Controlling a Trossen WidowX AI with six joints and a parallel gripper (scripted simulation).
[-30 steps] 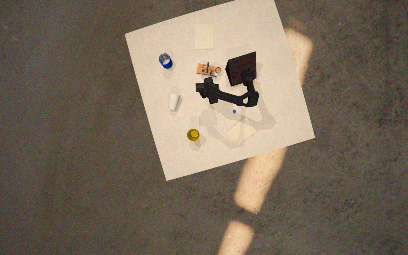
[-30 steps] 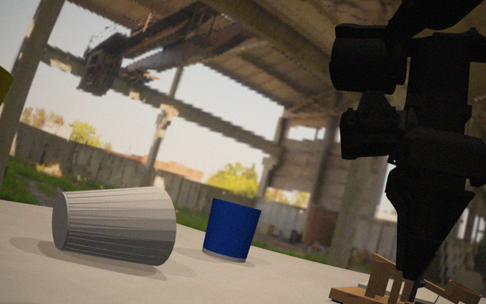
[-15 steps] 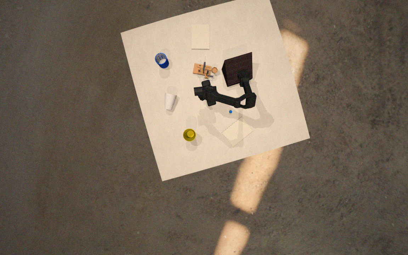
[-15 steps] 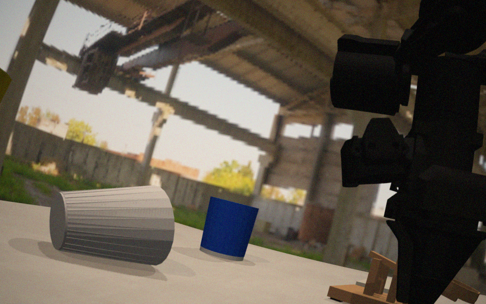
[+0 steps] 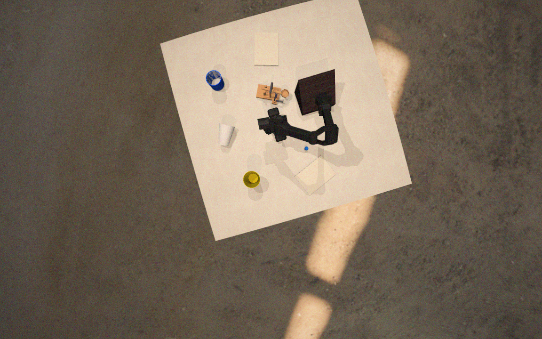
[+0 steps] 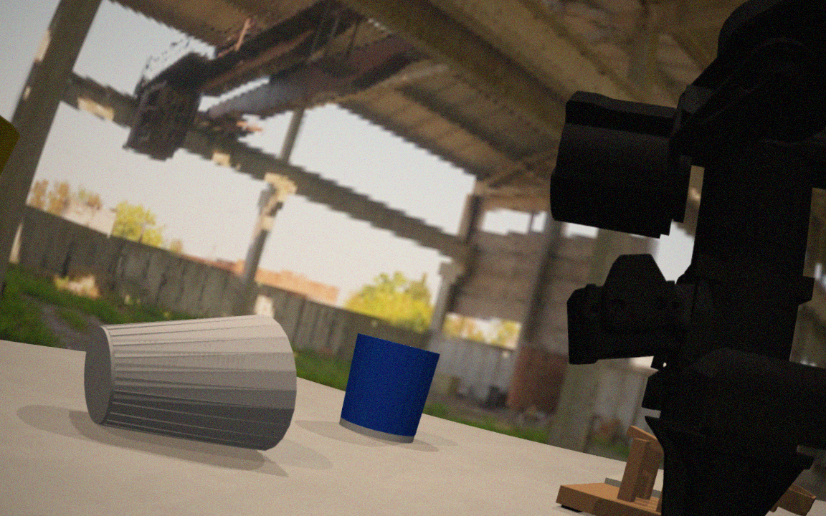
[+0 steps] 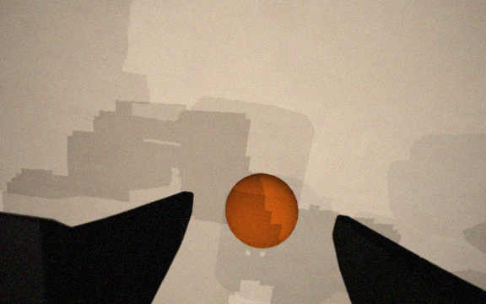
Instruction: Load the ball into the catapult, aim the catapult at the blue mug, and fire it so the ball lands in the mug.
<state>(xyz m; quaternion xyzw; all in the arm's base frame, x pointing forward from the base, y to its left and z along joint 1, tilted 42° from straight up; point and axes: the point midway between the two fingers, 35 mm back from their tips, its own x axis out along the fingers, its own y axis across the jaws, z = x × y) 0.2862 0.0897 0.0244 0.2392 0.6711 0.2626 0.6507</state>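
Right now my gripper tip is right at the orange ball. The rest, counted from my gripper tip: wooden catapult: 19 cm to the right, 4 cm behind, 3 cm above; yellow cup: 26 cm to the left, 22 cm ahead, 1 cm above; small blue ball: 17 cm to the left, 14 cm behind, 1 cm below.
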